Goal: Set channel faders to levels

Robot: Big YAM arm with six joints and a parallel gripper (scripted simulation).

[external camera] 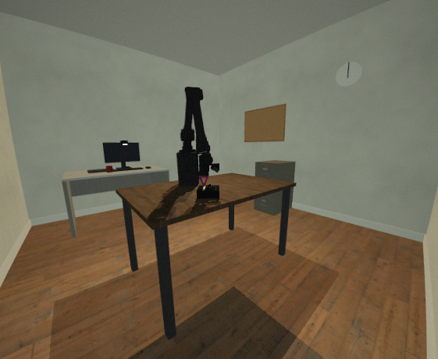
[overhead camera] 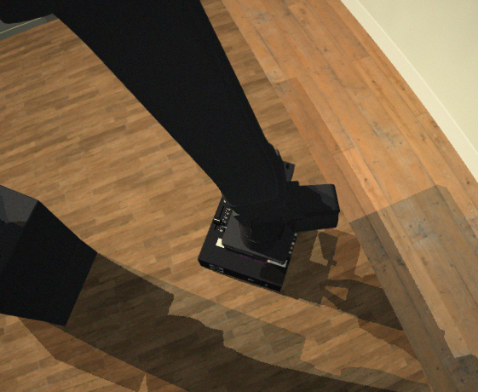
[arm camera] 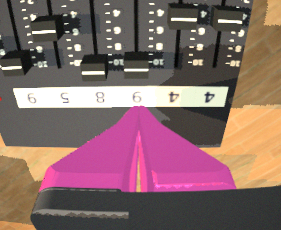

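My gripper is now 2 cm short of the channel 3 fader cap, 2 cm to the right of it and 2 cm above it. Also, from my hand: channel 2 fader cap 5 cm ahead, 2 cm to the left, 2 cm below; channel 5 fader cap 6 cm to the left, 2 cm below; channel 4 fader 3 cm to the left, 2 cm below.
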